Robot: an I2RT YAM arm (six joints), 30 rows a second.
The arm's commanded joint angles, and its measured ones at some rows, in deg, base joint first. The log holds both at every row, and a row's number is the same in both.
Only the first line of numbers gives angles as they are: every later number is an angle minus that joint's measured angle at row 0.
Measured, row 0: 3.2 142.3 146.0 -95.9 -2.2 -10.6
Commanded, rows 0 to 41: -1.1 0.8 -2.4 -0.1 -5.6 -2.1; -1.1 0.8 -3.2 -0.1 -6.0 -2.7; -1.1 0.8 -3.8 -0.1 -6.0 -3.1; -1.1 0.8 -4.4 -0.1 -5.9 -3.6; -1.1 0.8 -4.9 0.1 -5.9 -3.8; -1.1 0.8 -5.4 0.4 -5.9 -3.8; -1.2 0.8 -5.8 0.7 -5.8 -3.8; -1.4 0.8 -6.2 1.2 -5.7 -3.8; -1.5 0.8 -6.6 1.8 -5.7 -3.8; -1.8 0.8 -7.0 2.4 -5.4 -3.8; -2.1 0.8 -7.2 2.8 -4.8 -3.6; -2.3 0.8 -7.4 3.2 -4.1 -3.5; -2.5 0.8 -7.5 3.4 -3.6 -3.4; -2.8 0.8 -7.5 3.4 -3.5 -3.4; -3.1 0.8 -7.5 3.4 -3.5 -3.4; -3.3 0.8 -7.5 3.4 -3.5 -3.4; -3.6 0.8 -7.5 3.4 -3.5 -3.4; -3.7 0.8 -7.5 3.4 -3.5 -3.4; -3.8 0.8 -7.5 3.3 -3.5 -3.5; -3.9 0.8 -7.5 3.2 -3.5 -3.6; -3.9 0.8 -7.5 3.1 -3.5 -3.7; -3.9 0.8 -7.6 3.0 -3.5 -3.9; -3.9 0.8 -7.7 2.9 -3.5 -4.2; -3.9 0.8 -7.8 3.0 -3.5 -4.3; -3.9 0.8 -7.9 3.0 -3.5 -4.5; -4.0 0.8 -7.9 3.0 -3.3 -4.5; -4.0 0.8 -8.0 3.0 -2.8 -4.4; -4.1 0.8 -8.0 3.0 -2.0 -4.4; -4.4 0.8 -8.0 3.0 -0.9 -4.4; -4.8 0.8 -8.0 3.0 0.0 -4.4; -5.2 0.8 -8.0 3.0 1.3 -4.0; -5.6 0.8 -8.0 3.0 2.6 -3.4; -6.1 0.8 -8.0 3.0 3.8 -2.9; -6.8 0.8 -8.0 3.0 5.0 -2.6; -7.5 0.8 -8.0 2.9 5.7 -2.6; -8.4 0.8 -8.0 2.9 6.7 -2.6; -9.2 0.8 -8.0 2.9 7.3 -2.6; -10.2 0.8 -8.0 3.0 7.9 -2.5; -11.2 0.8 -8.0 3.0 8.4 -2.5; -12.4 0.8 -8.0 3.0 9.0 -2.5; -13.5 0.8 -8.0 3.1 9.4 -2.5; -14.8 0.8 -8.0 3.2 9.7 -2.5
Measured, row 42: -10.7 0.1 -7.4 3.0 5.0 -2.8
